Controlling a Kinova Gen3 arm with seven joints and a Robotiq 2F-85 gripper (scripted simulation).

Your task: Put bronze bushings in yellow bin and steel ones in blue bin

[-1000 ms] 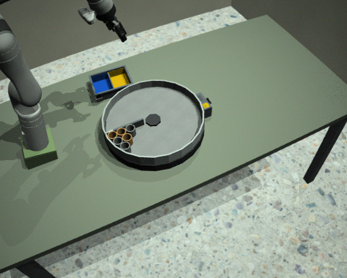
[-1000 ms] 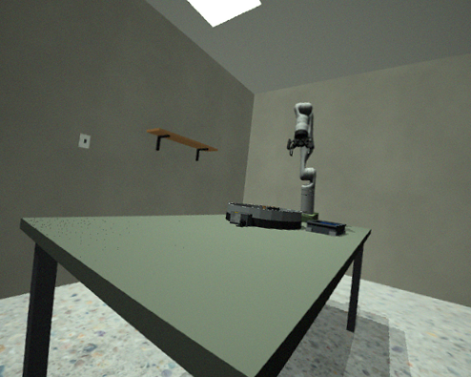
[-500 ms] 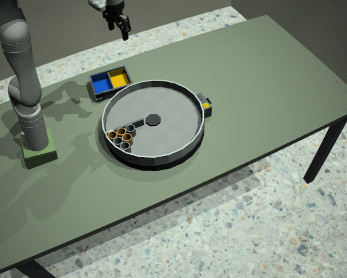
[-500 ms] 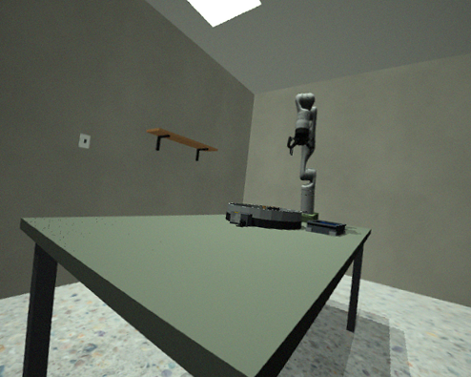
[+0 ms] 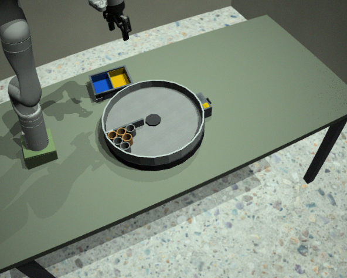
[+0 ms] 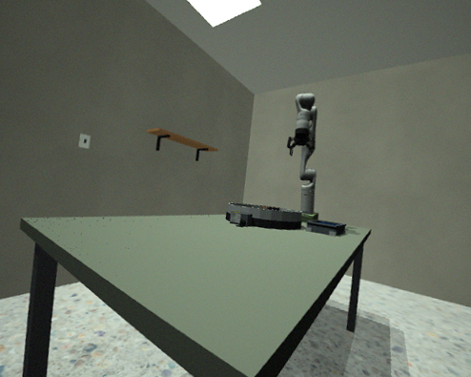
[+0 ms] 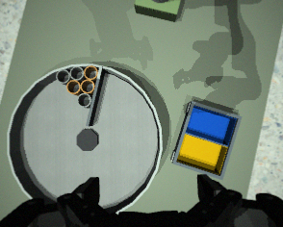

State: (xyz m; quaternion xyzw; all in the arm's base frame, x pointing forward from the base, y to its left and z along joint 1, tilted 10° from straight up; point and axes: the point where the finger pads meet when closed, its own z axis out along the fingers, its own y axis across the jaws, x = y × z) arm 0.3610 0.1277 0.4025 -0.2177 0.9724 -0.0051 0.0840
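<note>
The turntable lies 7 cm ahead of my hand, 16 cm to the right of it and 35 cm below it.
</note>
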